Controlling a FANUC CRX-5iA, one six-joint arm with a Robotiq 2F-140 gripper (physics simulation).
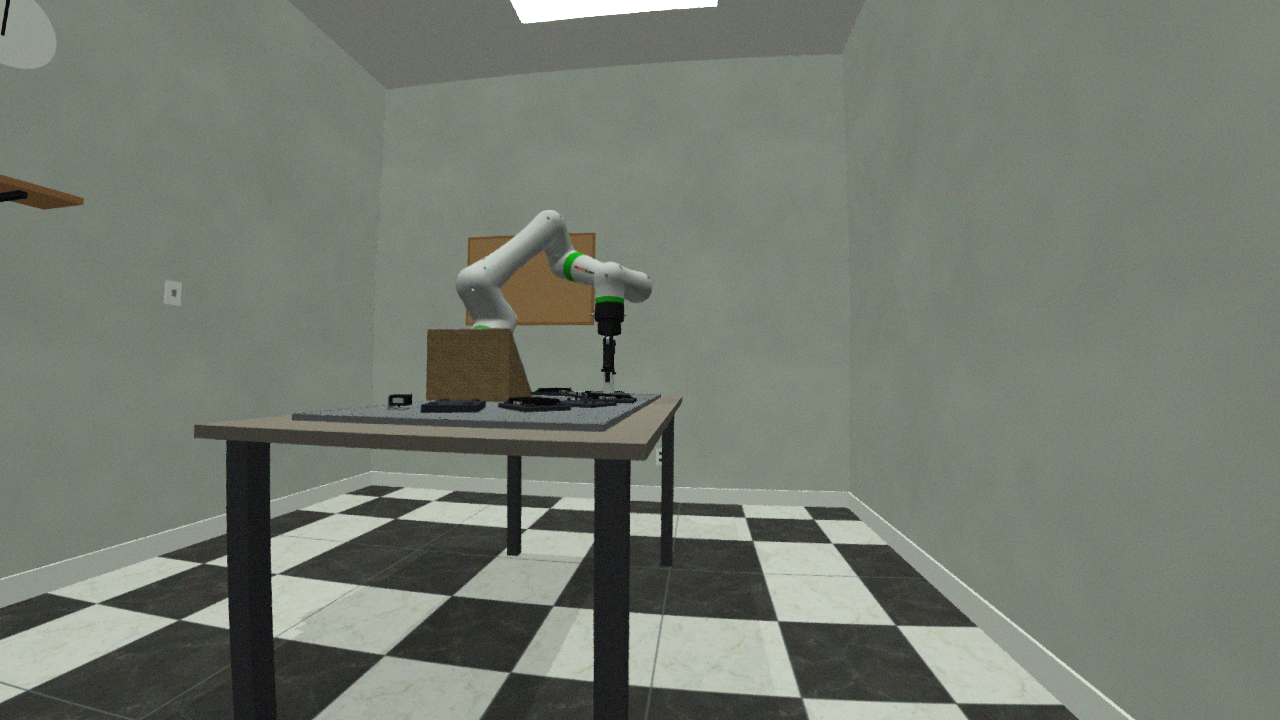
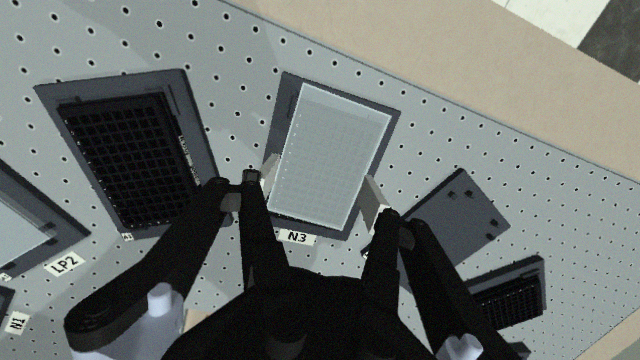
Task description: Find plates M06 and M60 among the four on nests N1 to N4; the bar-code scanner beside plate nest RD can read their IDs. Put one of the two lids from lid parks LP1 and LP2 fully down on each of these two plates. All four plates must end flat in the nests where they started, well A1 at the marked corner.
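Frame: origin at the arm's base, x ahead, y right, z down, level; millimetres.
Seen in the pictures: gripper, fingertip midpoint: [image 1: 608, 393] [image 2: 319, 176]; arm's base, origin of the base link: [image 1: 477, 358].
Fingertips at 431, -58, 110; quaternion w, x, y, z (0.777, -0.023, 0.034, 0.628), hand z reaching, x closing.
Note:
Offsets run from my fingertips to a thing's middle, as dx, dy, dz. "pt": to the spot under its first point. Level surfaces: height alone.
My gripper [image 1: 608, 379] [image 2: 319, 176] reaches down over nest N3 {pt +65, -60, +13} [image 2: 289, 86]. Its pale finger pads touch the long sides of a clear lid {+14, -2, -3} [image 2: 332, 150], and it is shut on this lid. The lid lies over the plate in N3, roughly in line with the nest; well rows show faintly through it. Whether it is fully down cannot be told. A dark plate {-63, -158, +6} [image 2: 130, 155] sits uncovered in the nest to the left, A1 tag at its lower corner. Another clear lid {pt -182, -259, +7} [image 2: 17, 230] lies on LP2 {pt -172, -220, +15} [image 2: 70, 230]. A dark plate {-91, +349, +6} [image 2: 515, 302] shows at the lower right. Plate IDs are unreadable.
A lid park {-26, +185, +15} [image 2: 450, 220] with small pegs and no lid lies right of the gripper. The N1 label {pt -362, -274, +23} [image 2: 18, 323] shows at the lower left. The perforated board {dz +25} [image 2: 220, 70] ends at the table edge. The scanner-like block {-367, +493, +8} [image 1: 400, 400] stands on the board's left.

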